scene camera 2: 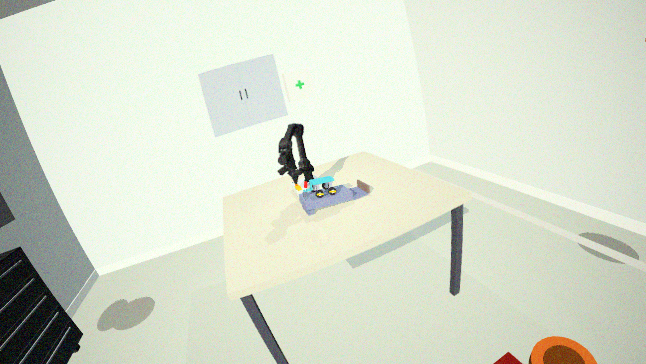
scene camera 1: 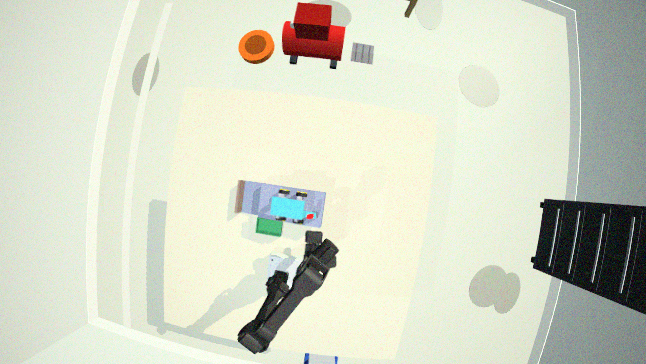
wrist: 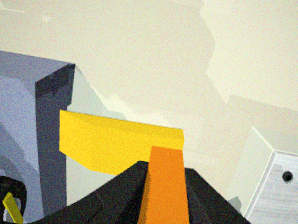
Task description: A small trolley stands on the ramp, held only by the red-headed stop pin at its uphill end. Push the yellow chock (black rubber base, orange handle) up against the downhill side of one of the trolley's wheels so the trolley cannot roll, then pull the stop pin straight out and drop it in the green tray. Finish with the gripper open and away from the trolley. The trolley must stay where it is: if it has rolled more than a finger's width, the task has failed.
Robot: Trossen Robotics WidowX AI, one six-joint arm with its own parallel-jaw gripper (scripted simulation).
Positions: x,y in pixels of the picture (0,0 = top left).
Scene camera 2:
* lavender ramp: 343,194
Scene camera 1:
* cyan trolley: 283,208
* lavender ramp: 315,200
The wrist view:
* my gripper: 164,174
